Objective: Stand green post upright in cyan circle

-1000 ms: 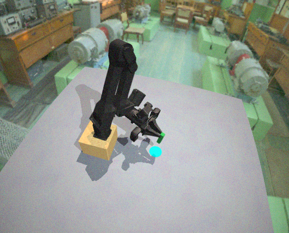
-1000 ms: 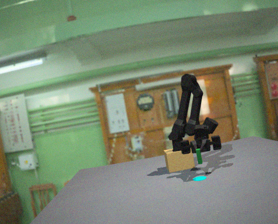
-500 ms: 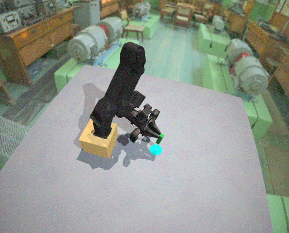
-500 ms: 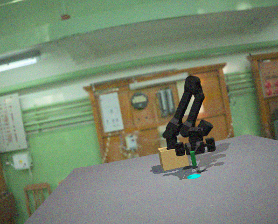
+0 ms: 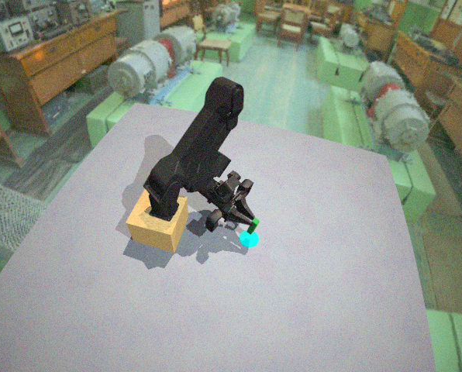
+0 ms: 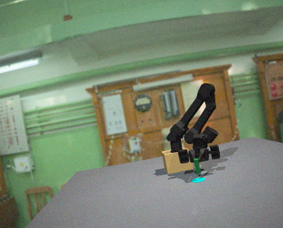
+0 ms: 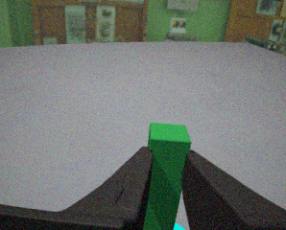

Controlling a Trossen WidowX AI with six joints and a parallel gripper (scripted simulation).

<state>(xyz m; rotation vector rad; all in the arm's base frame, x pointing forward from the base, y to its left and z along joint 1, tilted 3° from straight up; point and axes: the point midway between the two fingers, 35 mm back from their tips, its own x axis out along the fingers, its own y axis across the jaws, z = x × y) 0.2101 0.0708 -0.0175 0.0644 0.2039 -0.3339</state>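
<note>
The cyan circle lies 8 cm below my gripper tip. From my gripper tip the other things lie so: green post 2 cm below.
</note>
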